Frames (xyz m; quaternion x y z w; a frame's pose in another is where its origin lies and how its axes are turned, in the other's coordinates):
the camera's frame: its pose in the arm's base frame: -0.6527 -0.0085 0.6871 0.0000 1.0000 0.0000 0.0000
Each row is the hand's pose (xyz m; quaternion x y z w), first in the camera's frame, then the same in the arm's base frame.
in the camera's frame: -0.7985 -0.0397 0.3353 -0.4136 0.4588 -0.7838 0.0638
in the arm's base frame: 0.1458 -0.0482 0.3518 0.7838 -0.0638 -0.4136 0.4588
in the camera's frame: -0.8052 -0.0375 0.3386 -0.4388 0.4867 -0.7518 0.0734
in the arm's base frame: 0.1525 -0.0460 0.3485 0.7518 -0.0734 -0.4388 0.4867
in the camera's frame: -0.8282 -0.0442 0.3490 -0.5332 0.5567 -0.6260 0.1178
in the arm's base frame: 0.1755 -0.0527 0.3381 0.6260 -0.1178 -0.5332 0.5567
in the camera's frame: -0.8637 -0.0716 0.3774 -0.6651 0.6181 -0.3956 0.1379
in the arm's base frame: 0.2110 -0.0801 0.3097 0.3956 -0.1379 -0.6651 0.6181
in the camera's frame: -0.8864 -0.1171 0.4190 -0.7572 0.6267 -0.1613 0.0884
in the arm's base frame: 0.2337 -0.1256 0.2681 0.1613 -0.0884 -0.7572 0.6267
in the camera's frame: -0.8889 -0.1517 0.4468 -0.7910 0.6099 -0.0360 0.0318
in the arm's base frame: 0.2362 -0.1602 0.2403 0.0360 -0.0318 -0.7910 0.6099
